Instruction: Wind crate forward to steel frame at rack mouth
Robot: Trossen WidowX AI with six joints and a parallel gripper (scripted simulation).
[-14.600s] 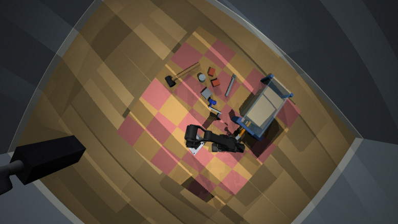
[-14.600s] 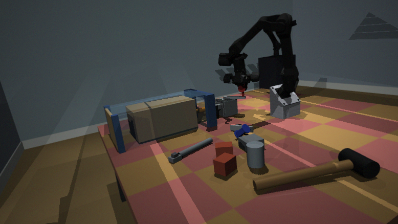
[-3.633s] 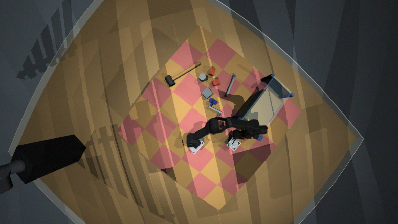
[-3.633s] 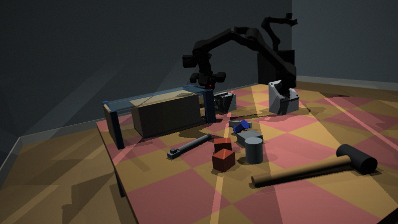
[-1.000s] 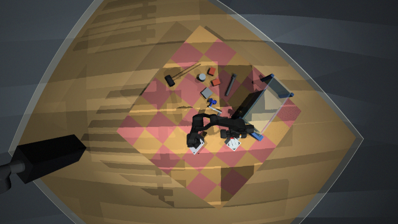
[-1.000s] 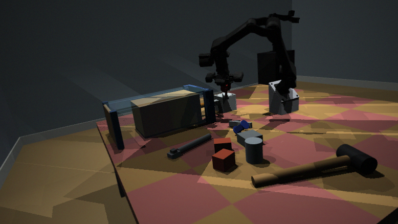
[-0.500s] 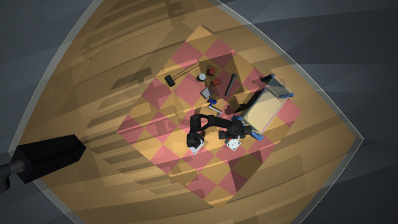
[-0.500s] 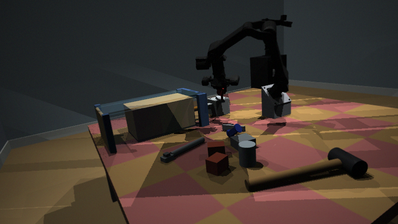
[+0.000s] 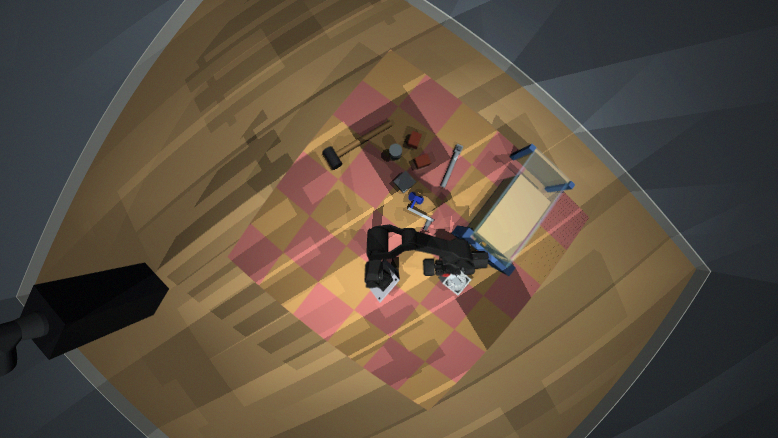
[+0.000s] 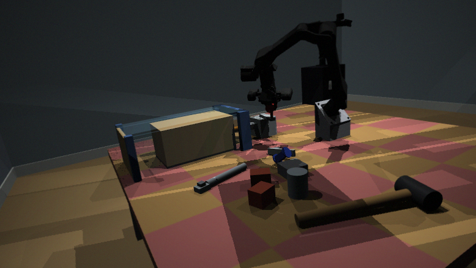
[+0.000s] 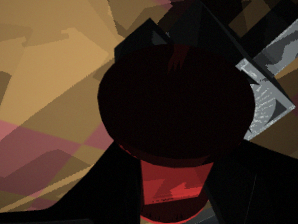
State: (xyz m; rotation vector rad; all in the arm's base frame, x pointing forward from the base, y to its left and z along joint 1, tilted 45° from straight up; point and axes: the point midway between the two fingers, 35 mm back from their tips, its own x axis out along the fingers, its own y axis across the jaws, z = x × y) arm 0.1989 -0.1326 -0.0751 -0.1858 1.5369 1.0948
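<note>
The grey winch lies 2 cm behind my gripper tip, 10 cm to the right of it and 10 cm below it. Round my gripper tip: blue-knobbed winch handle (12 cm ahead, 22 cm to the left, 11 cm below); then red knob (1 cm ahead, 1 cm to the left); then grey crank arm (1 cm ahead, 3 cm to the right, 3 cm below).
</note>
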